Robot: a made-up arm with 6 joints.
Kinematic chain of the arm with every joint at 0, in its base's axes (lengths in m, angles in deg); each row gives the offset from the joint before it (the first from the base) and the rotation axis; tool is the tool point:
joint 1: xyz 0 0 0.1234 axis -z
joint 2: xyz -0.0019 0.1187 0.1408 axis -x
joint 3: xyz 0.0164 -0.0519 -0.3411 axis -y
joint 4: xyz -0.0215 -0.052 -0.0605 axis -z
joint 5: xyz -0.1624 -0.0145 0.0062 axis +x
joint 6: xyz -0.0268 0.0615 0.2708 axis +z
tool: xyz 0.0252 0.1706 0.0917
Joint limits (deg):
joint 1: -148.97..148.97
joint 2: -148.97..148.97
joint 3: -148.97..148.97
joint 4: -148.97..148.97
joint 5: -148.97..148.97
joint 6: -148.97..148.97
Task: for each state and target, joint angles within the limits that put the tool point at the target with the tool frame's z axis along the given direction. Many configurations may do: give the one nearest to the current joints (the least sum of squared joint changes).
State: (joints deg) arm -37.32 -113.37 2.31 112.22 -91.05 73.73
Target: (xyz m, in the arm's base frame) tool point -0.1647 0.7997 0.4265 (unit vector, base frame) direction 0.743 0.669 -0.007
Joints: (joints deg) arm -34.15 -85.10 0.59 89.73 -98.45 56.94
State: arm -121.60 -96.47 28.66 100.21 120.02 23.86
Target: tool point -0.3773 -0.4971 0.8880 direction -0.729 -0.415 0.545
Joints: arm -148.80 -121.11 54.86 99.84 148.97 59.99
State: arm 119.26 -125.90 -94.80 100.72 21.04 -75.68
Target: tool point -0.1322 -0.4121 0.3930 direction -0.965 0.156 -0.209
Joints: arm 148.22 -132.19 -84.97 116.69 37.86 -49.75
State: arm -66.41 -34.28 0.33 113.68 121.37 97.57
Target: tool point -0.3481 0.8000 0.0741 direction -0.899 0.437 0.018
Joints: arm -22.09 -55.04 -30.37 148.09 148.73 110.37
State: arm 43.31 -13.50 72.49 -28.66 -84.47 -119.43
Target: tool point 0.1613 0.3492 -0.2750 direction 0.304 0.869 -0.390
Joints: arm 67.19 -17.35 48.74 -61.45 -81.56 -126.70
